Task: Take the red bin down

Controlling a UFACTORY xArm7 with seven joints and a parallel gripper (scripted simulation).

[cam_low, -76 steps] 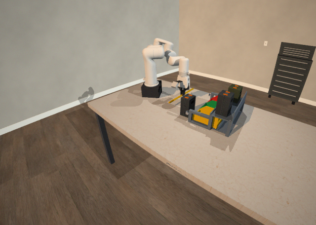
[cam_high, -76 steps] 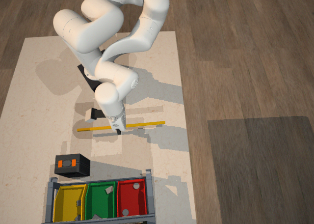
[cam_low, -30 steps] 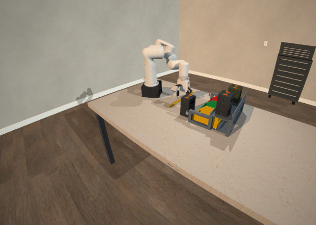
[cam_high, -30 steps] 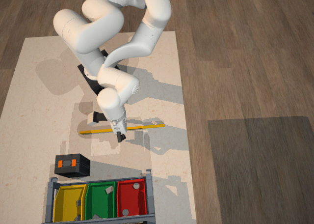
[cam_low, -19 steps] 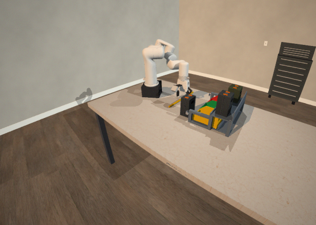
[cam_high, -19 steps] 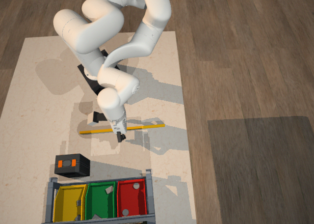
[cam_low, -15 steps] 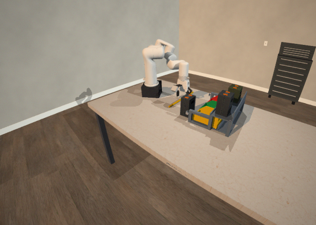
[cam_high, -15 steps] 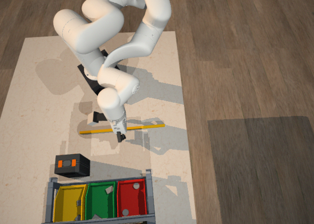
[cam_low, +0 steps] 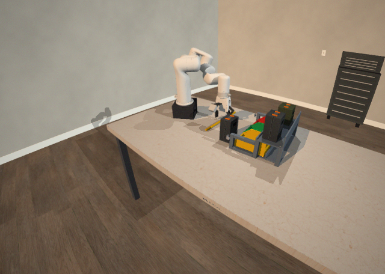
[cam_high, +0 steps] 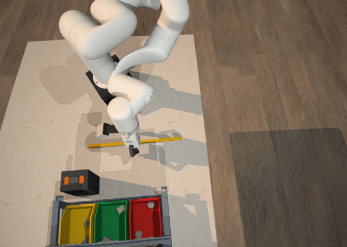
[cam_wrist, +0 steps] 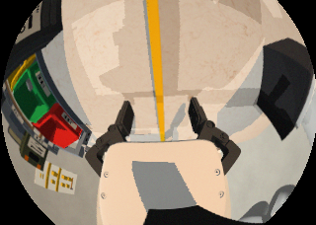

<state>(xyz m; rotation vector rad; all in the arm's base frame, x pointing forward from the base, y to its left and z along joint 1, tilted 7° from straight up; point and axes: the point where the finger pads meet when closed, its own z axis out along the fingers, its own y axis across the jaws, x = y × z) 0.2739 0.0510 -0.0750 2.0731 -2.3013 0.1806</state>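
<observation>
The thin yellow bar is 2 cm below my hand. Also, from my hand: yellow bin 29 cm ahead, 22 cm to the right, 2 cm above; then green bin 30 cm ahead, 11 cm to the right, 2 cm above; then red open bin 31 cm ahead, 2 cm above.
</observation>
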